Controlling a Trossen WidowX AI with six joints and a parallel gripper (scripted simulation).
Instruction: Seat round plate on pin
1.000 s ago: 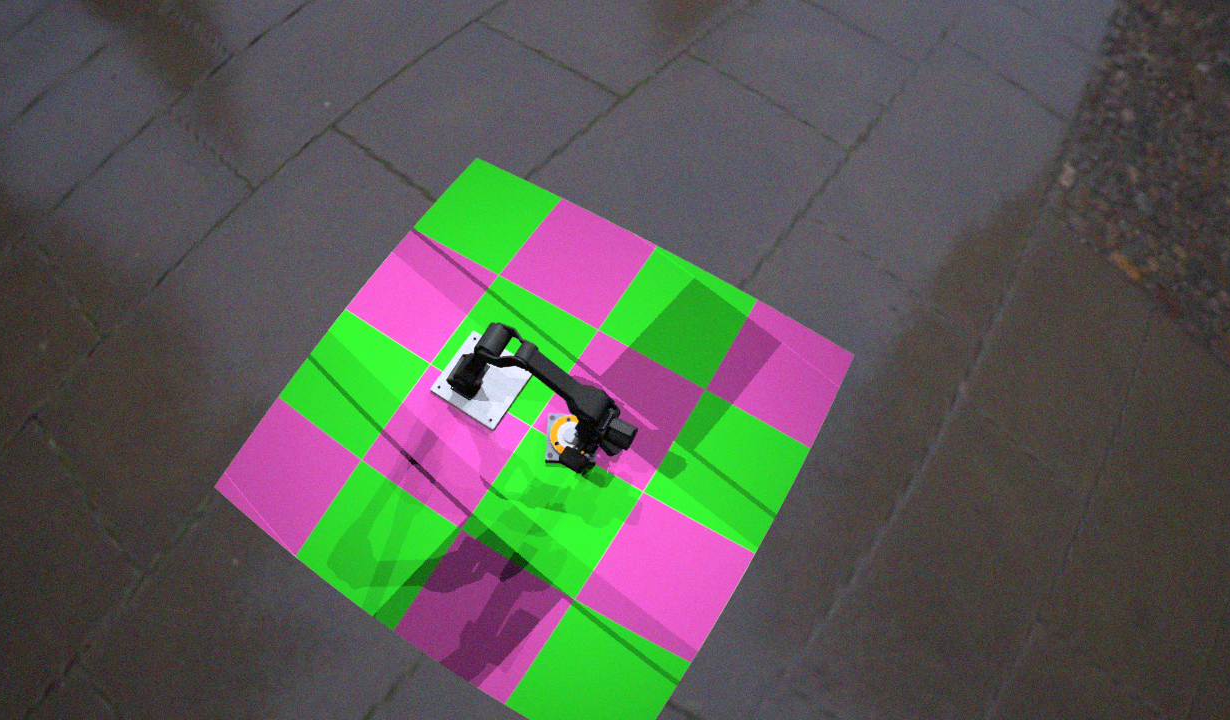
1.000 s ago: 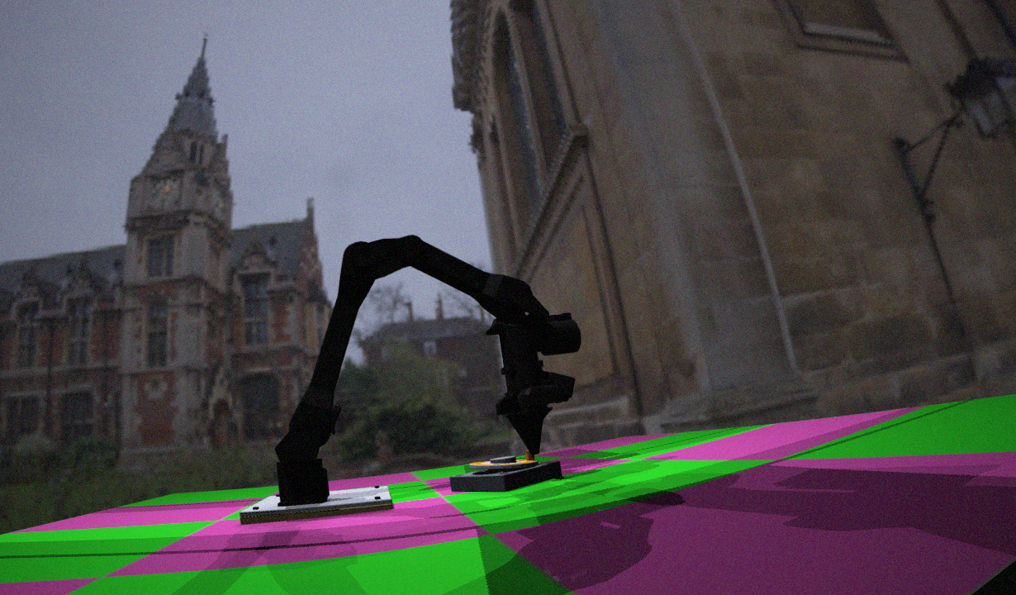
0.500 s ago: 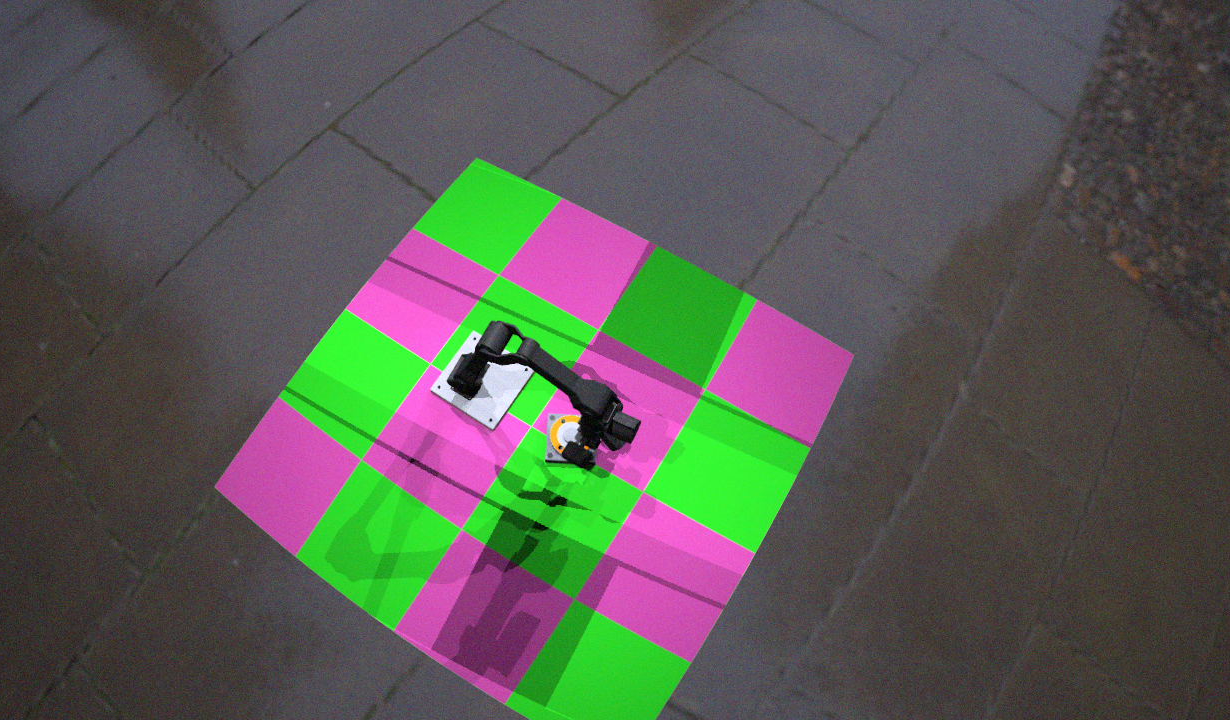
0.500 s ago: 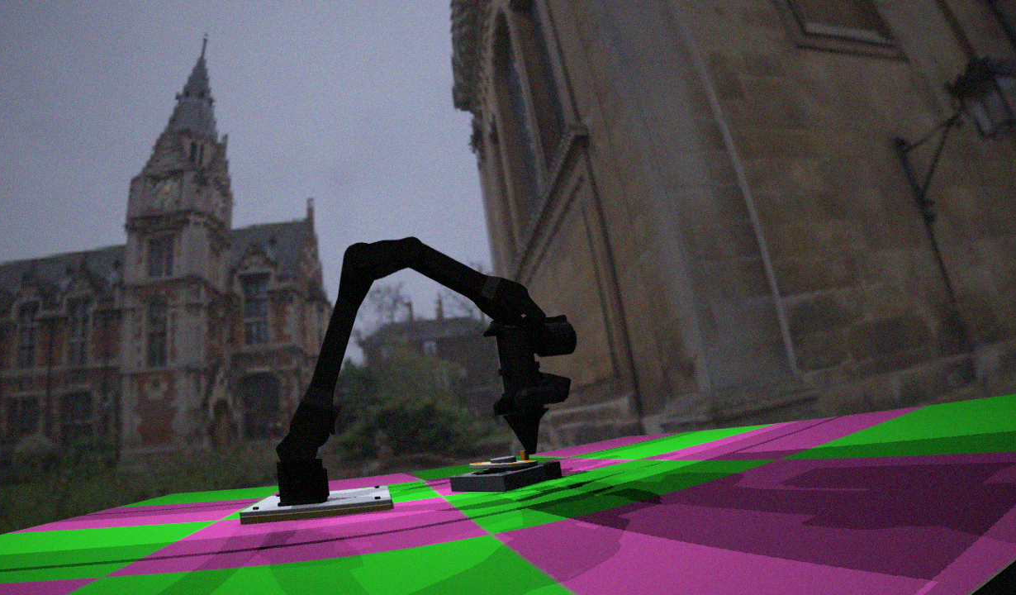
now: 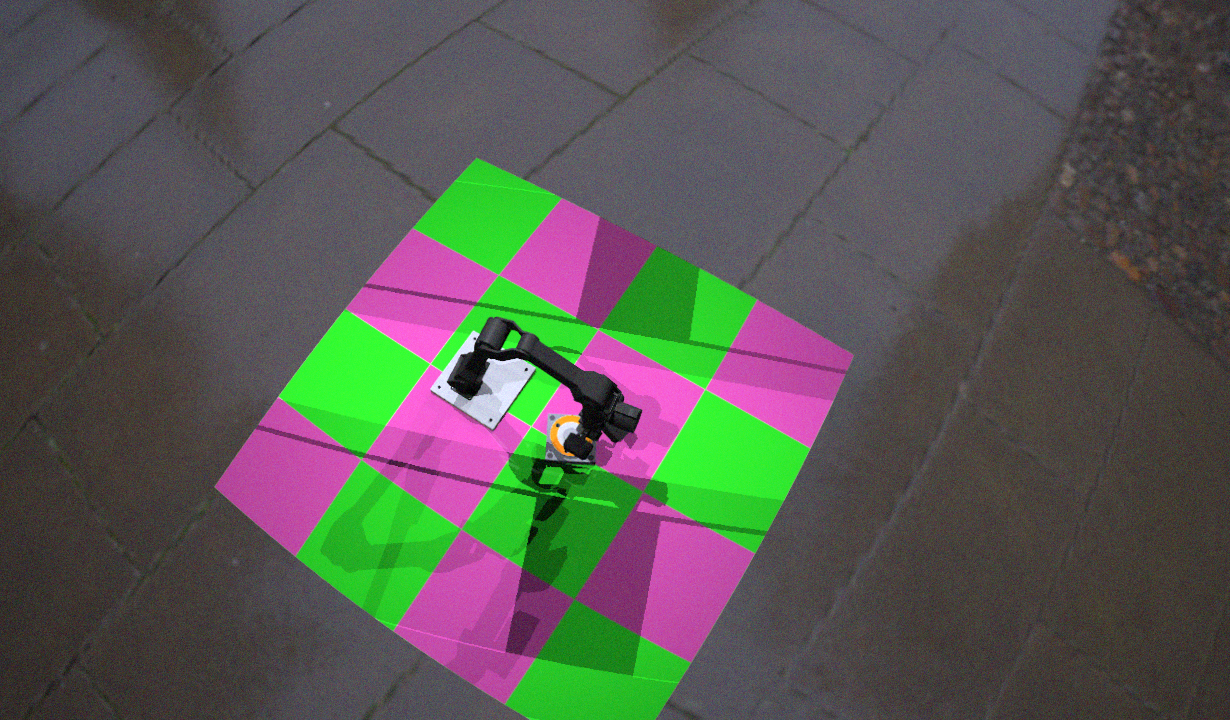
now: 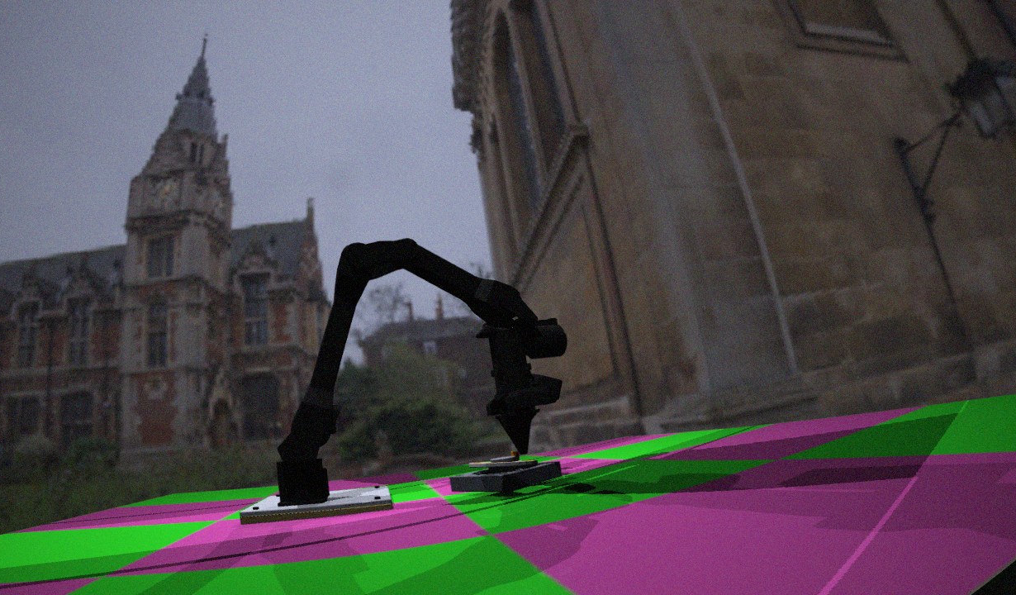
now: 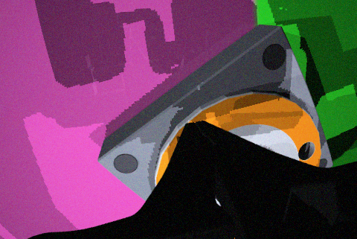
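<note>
Right now the square base is 4 cm behind my gripper tip, 3 cm to the right of it and 2 cm below it.
</note>
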